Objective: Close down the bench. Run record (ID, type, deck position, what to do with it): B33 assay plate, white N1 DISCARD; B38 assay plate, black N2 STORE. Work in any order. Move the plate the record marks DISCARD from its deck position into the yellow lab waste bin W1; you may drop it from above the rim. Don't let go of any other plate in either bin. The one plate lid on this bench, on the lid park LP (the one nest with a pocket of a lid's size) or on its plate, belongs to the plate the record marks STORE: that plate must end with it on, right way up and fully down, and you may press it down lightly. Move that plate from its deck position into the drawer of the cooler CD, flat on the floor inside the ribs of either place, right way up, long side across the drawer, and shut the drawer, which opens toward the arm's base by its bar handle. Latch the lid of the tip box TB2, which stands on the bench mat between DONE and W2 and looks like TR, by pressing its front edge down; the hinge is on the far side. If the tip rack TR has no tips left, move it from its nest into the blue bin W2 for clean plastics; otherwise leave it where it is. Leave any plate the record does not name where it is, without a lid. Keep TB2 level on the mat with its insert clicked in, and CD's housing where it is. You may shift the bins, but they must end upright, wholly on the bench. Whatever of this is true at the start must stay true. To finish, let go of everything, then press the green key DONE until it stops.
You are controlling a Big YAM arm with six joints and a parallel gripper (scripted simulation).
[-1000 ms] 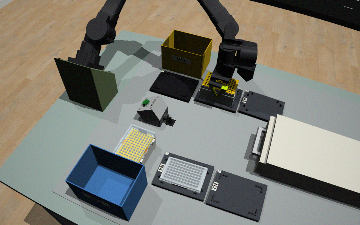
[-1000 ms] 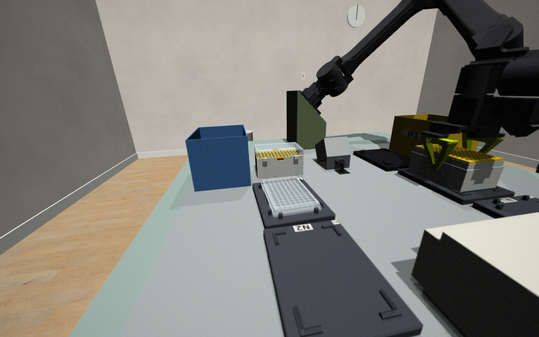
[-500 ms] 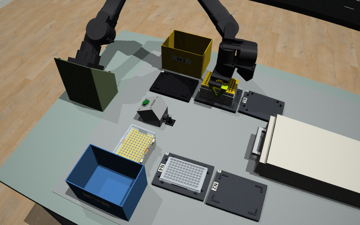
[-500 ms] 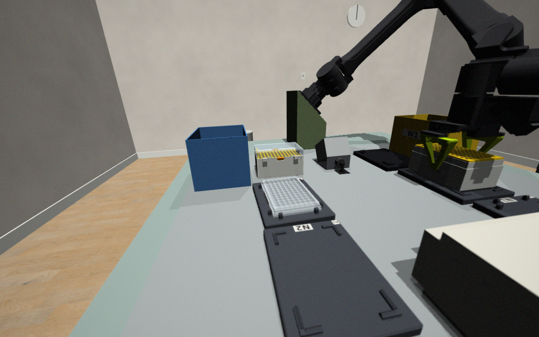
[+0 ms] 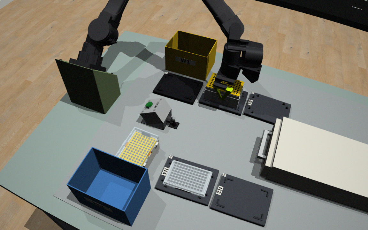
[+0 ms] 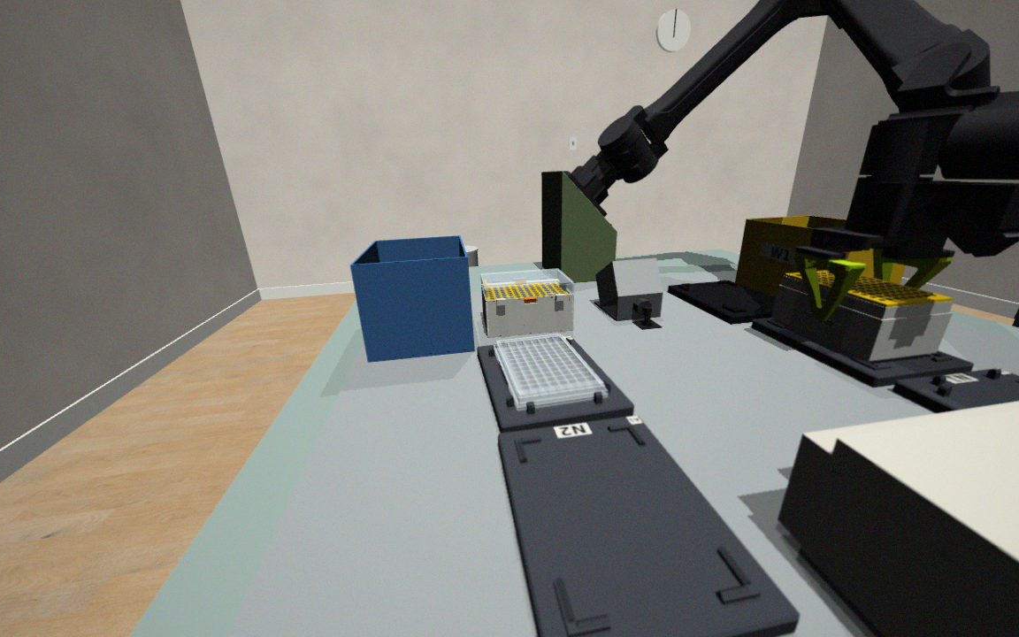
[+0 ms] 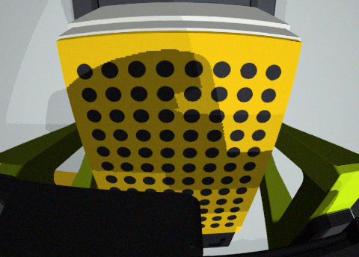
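My hand is 1 cm past the tip rack TR, 1 cm to the left of it and 1 cm below it. Also, from my hand: black lid park: 18 cm behind, 2 cm to the right, 4 cm below; nest N3: 4 cm below; nest N1: 17 cm ahead, 1 cm to the left, 4 cm below.
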